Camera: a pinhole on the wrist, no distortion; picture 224 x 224 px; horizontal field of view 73.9 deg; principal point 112.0 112.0 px. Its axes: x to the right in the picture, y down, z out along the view. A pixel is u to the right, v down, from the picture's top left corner.
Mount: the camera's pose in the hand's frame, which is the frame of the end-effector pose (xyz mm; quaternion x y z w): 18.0 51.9 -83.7 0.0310 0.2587 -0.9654 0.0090
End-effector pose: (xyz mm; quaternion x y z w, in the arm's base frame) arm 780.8 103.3 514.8 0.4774 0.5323 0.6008 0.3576
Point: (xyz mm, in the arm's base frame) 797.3 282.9 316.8
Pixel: 47 203
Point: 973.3 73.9 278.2
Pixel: 165 149
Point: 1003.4 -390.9 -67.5
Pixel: outside the picture
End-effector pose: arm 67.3 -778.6 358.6 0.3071 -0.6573 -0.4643 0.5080
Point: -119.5 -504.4 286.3
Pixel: 207 40
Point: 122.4 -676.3 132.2
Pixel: outside the picture
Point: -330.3 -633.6 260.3
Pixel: 122 65
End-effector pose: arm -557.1 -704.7 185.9 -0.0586 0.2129 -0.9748 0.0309
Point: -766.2 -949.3 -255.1
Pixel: behind the camera
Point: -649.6 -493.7 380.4
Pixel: 70 215
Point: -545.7 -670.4 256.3
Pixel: 126 137
